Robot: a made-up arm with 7 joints. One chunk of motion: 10 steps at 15 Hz.
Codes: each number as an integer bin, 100 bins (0 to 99) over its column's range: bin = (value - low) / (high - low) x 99, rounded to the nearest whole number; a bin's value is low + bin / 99 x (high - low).
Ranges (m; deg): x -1.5..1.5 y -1.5..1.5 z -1.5..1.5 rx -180..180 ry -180..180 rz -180..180
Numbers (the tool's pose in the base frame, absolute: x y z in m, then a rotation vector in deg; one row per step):
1: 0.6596 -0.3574 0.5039 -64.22 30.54 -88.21
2: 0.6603 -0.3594 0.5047 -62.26 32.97 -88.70
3: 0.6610 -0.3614 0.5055 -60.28 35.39 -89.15
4: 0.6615 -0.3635 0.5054 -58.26 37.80 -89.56
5: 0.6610 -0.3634 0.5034 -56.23 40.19 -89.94
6: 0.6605 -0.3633 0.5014 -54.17 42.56 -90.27
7: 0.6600 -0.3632 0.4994 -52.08 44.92 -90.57
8: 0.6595 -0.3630 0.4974 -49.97 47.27 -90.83
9: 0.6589 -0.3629 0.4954 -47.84 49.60 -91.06
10: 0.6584 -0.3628 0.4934 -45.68 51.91 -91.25
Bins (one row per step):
1: 71 38 66 32 58 25
2: 71 38 66 32 59 25
3: 71 38 66 33 59 25
4: 71 38 66 33 60 25
5: 71 38 66 34 61 25
6: 71 38 66 35 61 25
7: 71 38 66 35 62 25
8: 71 38 66 36 62 25
9: 71 38 66 36 63 24
10: 71 38 66 37 64 24

